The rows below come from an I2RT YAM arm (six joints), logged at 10 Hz.
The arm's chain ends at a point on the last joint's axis. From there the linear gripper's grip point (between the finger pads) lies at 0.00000 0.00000 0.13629 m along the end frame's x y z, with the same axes.
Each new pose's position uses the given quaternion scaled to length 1; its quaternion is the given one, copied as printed.
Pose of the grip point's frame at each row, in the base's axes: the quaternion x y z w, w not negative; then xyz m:
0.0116, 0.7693, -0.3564, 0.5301, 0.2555, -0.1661, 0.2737
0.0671, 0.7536, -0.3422, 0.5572, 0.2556, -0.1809, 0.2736
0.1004, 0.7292, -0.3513, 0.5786, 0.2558, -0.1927, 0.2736
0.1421, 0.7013, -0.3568, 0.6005, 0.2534, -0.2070, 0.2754
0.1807, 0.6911, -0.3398, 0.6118, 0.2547, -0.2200, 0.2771
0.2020, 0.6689, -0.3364, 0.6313, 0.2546, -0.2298, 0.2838
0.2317, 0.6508, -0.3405, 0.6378, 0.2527, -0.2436, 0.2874
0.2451, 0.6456, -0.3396, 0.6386, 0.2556, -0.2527, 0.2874
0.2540, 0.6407, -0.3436, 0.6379, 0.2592, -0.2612, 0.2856
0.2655, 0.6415, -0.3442, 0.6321, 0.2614, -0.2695, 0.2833
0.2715, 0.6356, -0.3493, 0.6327, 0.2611, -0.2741, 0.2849
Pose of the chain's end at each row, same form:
0.0116, 0.7693, -0.3564, 0.5301, 0.1455, -0.0897, 0.2988
0.0671, 0.7536, -0.3422, 0.5572, 0.1474, -0.1004, 0.2933
0.1004, 0.7292, -0.3513, 0.5786, 0.1504, -0.1070, 0.2850
0.1421, 0.7013, -0.3568, 0.6005, 0.1524, -0.1155, 0.2787
0.1807, 0.6911, -0.3398, 0.6118, 0.1562, -0.1259, 0.2799
0.2020, 0.6689, -0.3364, 0.6313, 0.1580, -0.1337, 0.2806
0.2317, 0.6508, -0.3405, 0.6378, 0.1611, -0.1429, 0.2812
0.2451, 0.6456, -0.3396, 0.6386, 0.1659, -0.1503, 0.2811
0.2540, 0.6407, -0.3436, 0.6379, 0.1716, -0.1570, 0.2788
0.2655, 0.6415, -0.3442, 0.6321, 0.1758, -0.1636, 0.2784
0.2715, 0.6356, -0.3493, 0.6327, 0.1773, -0.1668, 0.2788

